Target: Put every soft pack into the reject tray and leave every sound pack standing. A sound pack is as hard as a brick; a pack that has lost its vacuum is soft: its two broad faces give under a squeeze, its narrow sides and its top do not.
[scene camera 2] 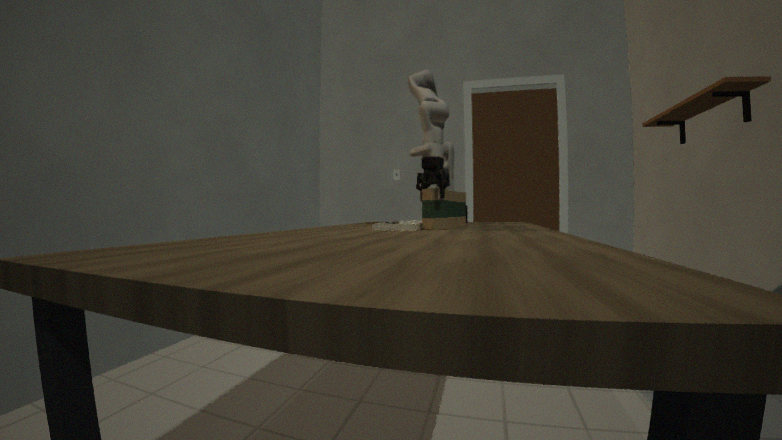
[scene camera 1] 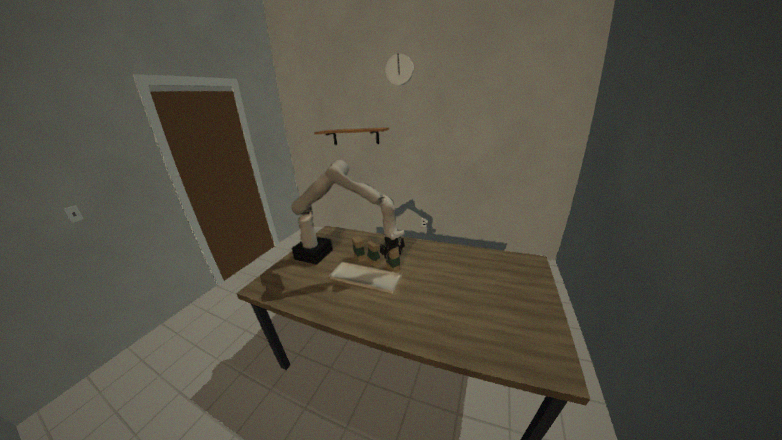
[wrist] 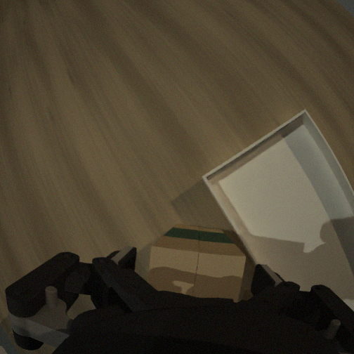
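Where they show: gripper, fingertip midpoint: (scene camera 2: 431, 201) (scene camera 1: 393, 256); arm's base at its link origin: (scene camera 1: 311, 244).
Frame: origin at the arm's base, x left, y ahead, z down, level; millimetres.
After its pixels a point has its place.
Observation:
Three tan packs with green bands stand upright in a row behind the tray: a left pack (scene camera 1: 358, 247) {x -16, y 347, z -16 mm}, a middle pack (scene camera 1: 372, 252) {x -39, y 443, z -1 mm} and a right pack (scene camera 1: 393, 262) {x -106, y 587, z 13 mm} (scene camera 2: 437, 208) {x -60, y 600, z 18 mm} (wrist: 197, 262). My gripper (scene camera 1: 392, 251) {x -78, y 584, z -8 mm} (scene camera 2: 431, 191) {x -78, y 584, z -8 mm} (wrist: 194, 270) is open and points down at the right pack. Its fingers stand on either side of this pack's upper part, with a visible gap at the left finger in the wrist view. The white reject tray (scene camera 1: 360, 275) {x -158, y 393, z 88 mm} (scene camera 2: 394, 226) {x -203, y 625, z 77 mm} (wrist: 275, 200) lies close beside the packs, and no pack shows in its visible part.
The packs and tray are on the wooden table (scene camera 1: 464, 306) {x -326, y 980, z 90 mm} (scene camera 2: 382, 273) {x -143, y 1370, z 90 mm} (wrist: 100, 125). The arm's black base (scene camera 1: 312, 251) {x -75, y 51, z 0 mm} stands left of the packs. The middle pack is close beside the right pack. A wall shelf (scene camera 1: 351, 130) (scene camera 2: 710, 101) hangs above, well clear of the arm.

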